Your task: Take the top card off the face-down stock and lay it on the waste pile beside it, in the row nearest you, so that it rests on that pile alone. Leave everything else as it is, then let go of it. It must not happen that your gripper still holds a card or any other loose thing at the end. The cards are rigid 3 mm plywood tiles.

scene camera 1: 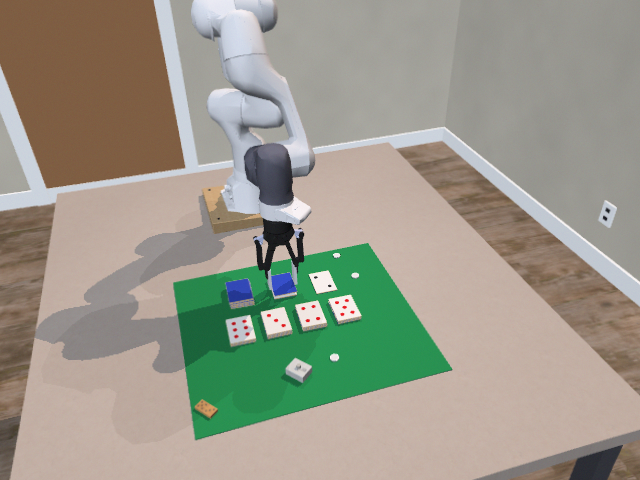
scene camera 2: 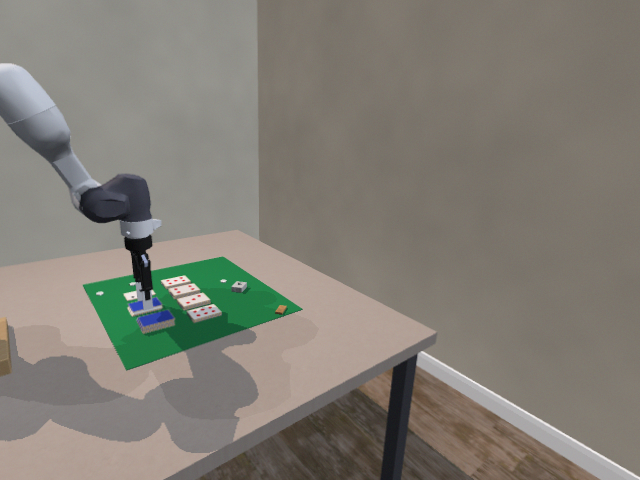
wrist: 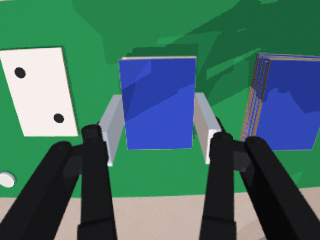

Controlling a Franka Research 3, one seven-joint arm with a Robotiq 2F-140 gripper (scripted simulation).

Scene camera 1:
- my gripper: 282, 284
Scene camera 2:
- my gripper: 145, 304
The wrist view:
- my gripper: 158, 107
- blue-backed card: 158, 94
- green mat: 225, 46
